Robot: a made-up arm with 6 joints.
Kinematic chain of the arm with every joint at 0, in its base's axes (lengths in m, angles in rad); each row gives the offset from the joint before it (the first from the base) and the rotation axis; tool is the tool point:
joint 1: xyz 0 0 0.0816 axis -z
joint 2: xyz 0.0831 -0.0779 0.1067 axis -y
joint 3: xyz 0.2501 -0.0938 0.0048 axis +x
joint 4: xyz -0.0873 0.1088 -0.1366 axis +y
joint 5: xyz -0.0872 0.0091 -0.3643 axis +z
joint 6: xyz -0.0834 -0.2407 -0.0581 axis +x
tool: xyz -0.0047 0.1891 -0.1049
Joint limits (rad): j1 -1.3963..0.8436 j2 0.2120..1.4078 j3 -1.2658..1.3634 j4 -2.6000..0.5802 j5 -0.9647..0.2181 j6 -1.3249..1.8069
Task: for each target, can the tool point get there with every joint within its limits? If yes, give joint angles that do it. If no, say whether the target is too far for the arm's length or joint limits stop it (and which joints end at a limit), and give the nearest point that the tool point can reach.
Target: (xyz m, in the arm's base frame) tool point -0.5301 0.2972 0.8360
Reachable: no: joint limits stop it (at a limit: joint 1, joint 2, joint 3, joint 5) | nearest point -0.4575 0.3281 0.7833 | short by 0.095 m
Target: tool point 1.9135 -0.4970 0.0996
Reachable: no: too far | nearest point 1.0907 -0.2833 0.1403 | short by 0.851 m
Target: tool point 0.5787 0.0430 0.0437
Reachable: yes | joints -0.4748 1.0650 -0.2901 -0.5706 -0.7273 1.5211
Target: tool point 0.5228 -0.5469 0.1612
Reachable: yes | joints 0.4058 0.3138 -0.8459 -1.7450 0.0998 0.6659
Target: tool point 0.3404 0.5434 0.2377
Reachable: yes | joints -1.0039 1.0466 0.1392 -0.9375 -0.3825 0.9298
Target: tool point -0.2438 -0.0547 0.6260
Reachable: no: joint limits stop it (at a limit: joint 1, joint 2, joint 4, joint 5) | nearest point -0.1820 -0.1070 0.7135 | short by 0.119 m
